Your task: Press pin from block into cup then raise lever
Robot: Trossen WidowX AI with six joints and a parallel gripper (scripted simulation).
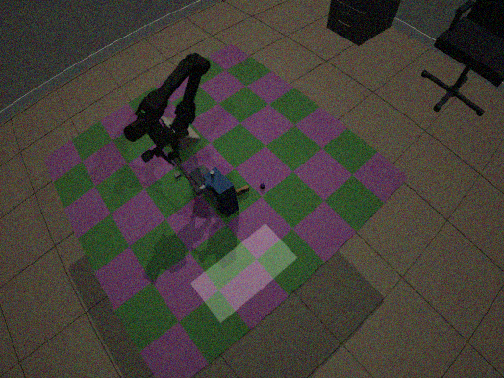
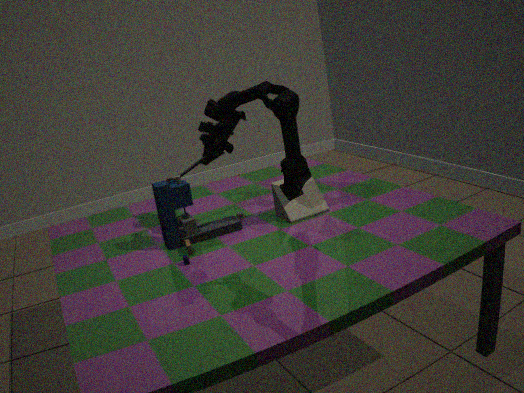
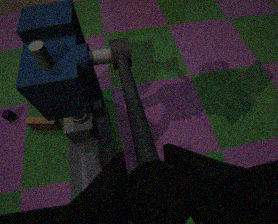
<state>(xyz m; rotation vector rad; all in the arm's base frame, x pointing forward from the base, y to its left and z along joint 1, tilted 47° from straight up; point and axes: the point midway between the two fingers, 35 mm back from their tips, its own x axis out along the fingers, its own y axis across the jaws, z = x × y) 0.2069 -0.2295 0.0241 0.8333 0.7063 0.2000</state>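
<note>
My gripper tip is 50 mm short of the thin lever and 10 mm to the right of it. Also, from my gripper tip: small purple piece 230 mm to the left, 210 mm below, 210 mm ahead; then small tan piece 210 mm below, 170 mm ahead, 150 mm to the left.
</note>
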